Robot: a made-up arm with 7 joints. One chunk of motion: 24 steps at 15 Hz.
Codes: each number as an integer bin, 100 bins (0 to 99) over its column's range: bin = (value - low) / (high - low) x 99, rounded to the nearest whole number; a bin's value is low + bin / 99 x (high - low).
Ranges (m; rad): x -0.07..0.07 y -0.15..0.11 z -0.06..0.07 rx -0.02..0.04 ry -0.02..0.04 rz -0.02..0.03
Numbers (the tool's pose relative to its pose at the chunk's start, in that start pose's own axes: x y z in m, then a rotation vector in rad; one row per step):
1: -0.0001 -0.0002 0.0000 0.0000 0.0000 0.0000
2: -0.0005 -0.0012 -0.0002 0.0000 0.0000 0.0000
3: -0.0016 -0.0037 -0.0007 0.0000 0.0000 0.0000
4: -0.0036 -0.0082 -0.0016 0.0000 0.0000 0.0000
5: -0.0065 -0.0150 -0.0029 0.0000 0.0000 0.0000
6: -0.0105 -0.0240 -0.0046 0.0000 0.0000 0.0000
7: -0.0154 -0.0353 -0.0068 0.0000 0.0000 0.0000
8: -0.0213 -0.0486 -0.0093 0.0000 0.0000 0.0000
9: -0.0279 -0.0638 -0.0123 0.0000 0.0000 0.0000
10: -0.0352 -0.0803 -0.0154 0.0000 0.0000 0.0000
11: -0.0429 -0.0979 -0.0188 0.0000 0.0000 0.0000
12: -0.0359 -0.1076 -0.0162 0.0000 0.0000 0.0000
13: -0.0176 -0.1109 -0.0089 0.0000 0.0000 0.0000
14: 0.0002 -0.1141 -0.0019 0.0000 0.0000 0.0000
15: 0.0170 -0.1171 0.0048 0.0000 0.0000 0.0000
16: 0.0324 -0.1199 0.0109 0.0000 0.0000 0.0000
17: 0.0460 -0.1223 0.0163 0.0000 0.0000 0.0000
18: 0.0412 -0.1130 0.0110 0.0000 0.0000 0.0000
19: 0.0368 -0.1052 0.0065 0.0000 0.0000 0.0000
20: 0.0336 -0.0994 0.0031 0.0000 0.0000 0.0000
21: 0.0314 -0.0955 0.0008 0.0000 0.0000 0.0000
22: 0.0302 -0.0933 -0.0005 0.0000 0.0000 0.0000
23: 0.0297 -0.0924 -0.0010 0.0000 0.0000 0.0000
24: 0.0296 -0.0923 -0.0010 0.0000 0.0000 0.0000
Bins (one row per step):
1: 49 57 46 33 33 40
2: 49 57 46 33 33 40
3: 48 56 45 33 33 40
4: 47 54 44 33 33 40
5: 45 51 43 33 33 40
6: 42 48 42 33 33 40
7: 39 44 41 33 33 40
8: 34 39 39 33 33 40
9: 30 33 36 33 33 40
10: 25 27 34 33 33 40
11: 19 20 31 33 33 40
12: 24 16 33 33 33 40
13: 37 15 39 33 33 40
14: 50 14 44 33 33 40
15: 62 13 49 33 33 40
16: 72 11 54 33 33 40
17: 82 11 58 33 33 40
18: 79 14 54 33 33 40
19: 76 17 51 33 33 40
20: 73 19 48 33 33 40
21: 72 21 46 33 33 40
22: 71 22 45 33 33 40
23: 71 22 45 33 33 40
24: 70 22 45 33 33 40

